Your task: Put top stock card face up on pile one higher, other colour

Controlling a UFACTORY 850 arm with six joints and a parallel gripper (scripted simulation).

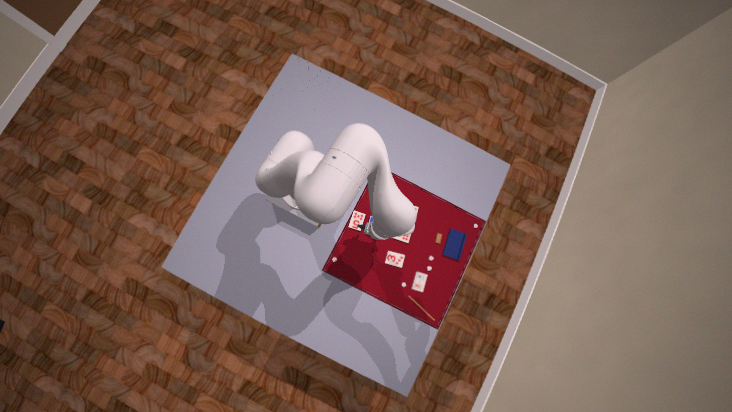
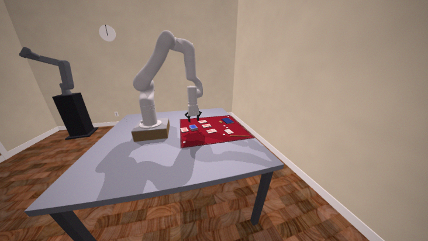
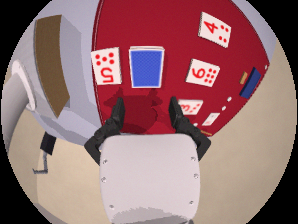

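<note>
The card lies 9 cm behind my hand, 2 cm to the left of it and 10 cm below it. Also, from my hand: pencil: 36 cm ahead, 27 cm to the right, 10 cm below; then red card cloth: 19 cm ahead, 12 cm below.
</note>
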